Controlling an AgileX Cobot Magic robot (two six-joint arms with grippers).
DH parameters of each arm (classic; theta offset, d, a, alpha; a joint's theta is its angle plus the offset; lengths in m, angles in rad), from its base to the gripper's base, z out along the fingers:
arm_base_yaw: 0 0.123 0 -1.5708
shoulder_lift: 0.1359 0 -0.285 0
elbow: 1.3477 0 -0.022 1.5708
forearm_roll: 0 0.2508 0 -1.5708
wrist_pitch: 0 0 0.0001 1.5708
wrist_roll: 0 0.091 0 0
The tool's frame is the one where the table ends.
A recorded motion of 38 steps. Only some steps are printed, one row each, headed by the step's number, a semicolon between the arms.
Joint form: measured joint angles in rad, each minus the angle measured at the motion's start. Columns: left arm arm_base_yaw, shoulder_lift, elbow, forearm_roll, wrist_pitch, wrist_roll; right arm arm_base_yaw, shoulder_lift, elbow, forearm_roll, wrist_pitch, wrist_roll.
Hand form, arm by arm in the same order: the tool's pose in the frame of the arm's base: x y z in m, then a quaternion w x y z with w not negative. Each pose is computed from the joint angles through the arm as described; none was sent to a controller.
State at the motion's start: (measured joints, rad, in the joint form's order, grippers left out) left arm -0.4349 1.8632 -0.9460 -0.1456 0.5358 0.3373; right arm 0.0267 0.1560 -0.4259 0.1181 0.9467 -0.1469
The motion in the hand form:
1: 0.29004 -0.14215 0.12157 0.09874 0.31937 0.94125 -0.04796; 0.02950 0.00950 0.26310 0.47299 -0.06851 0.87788 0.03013
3: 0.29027 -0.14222 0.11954 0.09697 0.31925 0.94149 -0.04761; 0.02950 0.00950 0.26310 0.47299 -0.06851 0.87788 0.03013
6: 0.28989 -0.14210 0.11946 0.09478 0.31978 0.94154 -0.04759; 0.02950 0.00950 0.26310 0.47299 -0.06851 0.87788 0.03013
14: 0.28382 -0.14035 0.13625 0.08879 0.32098 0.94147 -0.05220; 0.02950 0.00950 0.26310 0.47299 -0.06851 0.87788 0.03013
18: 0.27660 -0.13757 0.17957 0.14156 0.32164 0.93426 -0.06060; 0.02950 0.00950 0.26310 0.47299 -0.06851 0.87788 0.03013
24: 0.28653 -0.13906 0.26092 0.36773 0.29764 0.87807 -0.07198; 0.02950 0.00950 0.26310 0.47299 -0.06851 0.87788 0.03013
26: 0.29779 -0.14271 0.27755 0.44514 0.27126 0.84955 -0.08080; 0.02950 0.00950 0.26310 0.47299 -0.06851 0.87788 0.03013
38: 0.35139 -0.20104 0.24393 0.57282 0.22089 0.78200 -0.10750; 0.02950 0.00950 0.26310 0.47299 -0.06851 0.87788 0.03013
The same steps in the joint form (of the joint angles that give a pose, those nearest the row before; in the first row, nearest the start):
1: 0.0000 0.0054 0.0000 0.0000 -0.0032 0.0000; 0.0000 0.0000 0.0000 0.0000 0.0000 -0.0001
3: 0.0000 0.0118 0.0000 0.0000 -0.0060 0.0000; 0.0000 0.0000 0.0000 0.0000 0.0000 -0.0001
6: 0.0000 0.0118 0.0000 0.0000 -0.0016 0.0008; 0.0000 0.0000 0.0000 0.0000 0.0000 -0.0001
14: 0.0000 -0.0441 0.0000 -0.0043 0.0659 0.0008; 0.0000 0.0000 0.0000 0.0000 0.0000 -0.0001
18: 0.0000 -0.1842 -0.0004 -0.0072 0.0991 0.0008; 0.0000 0.0000 0.0000 0.0000 0.0000 -0.0001
24: 0.0000 -0.3681 -0.0467 -0.0093 -0.1424 0.0008; 0.0000 0.0000 0.0000 0.0000 0.0000 -0.0001
26: 0.0000 -0.3688 -0.0666 -0.0364 -0.2941 0.0008; 0.0000 0.0000 0.0000 0.0000 0.0000 -0.0001
38: -0.1006 -0.0831 -0.1717 -0.1355 -0.7935 0.0007; 0.0000 0.0000 0.0000 0.0000 0.0000 -0.0001

